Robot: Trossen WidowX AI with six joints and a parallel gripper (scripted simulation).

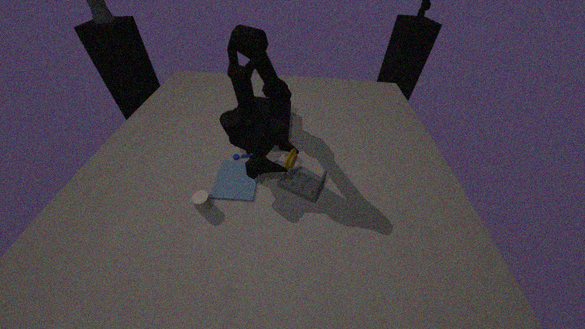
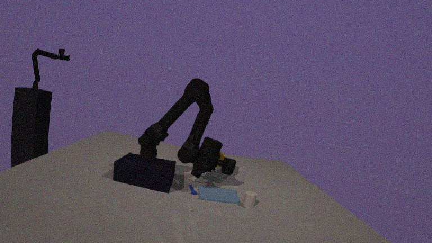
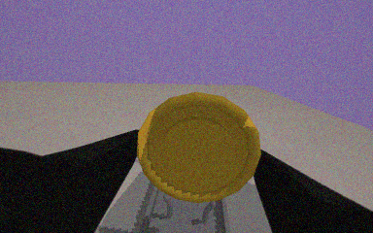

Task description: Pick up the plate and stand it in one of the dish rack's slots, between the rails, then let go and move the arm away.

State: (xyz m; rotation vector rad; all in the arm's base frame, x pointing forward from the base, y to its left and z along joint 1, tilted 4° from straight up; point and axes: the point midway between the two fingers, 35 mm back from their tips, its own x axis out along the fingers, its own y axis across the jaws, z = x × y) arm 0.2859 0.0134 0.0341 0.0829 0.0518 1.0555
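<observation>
The grey dish rack lies 80 mm below my gripper tip, 30 mm to the left of it and 20 mm ahead of it. Round my gripper tip: yellow plate: 10 mm to the right; then white cup: 260 mm to the right, 80 mm ahead, 70 mm below; then blue spoon: 170 mm to the right, 110 mm behind, 100 mm below.
</observation>
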